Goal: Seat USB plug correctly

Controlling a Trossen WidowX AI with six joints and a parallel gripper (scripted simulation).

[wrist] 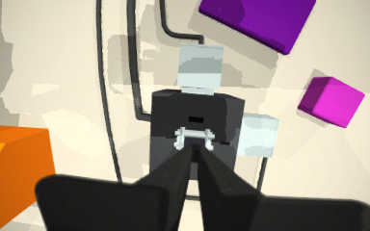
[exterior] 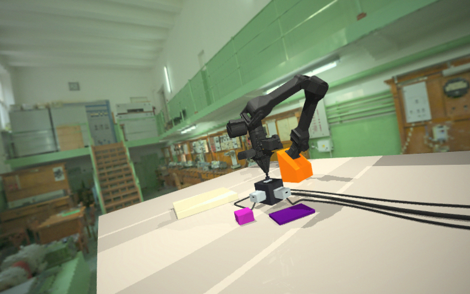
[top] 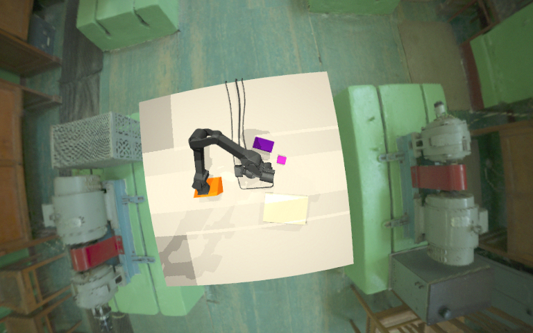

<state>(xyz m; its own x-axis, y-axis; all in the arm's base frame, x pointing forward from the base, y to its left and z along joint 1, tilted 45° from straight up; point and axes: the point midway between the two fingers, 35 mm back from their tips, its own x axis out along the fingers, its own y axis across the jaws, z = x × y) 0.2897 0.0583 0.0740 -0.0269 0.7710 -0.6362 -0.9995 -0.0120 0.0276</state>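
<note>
Now: the USB plug 2 cm below my gripper tip. From my gripper tip the other things lie so: dark purple flat block (14 cm to the left, 10 cm below, 6 cm ahead); then cream slab (26 cm to the right, 16 cm ahead, 9 cm below); then magenta cube (16 cm ahead, 9 cm below, 3 cm to the left).
</note>
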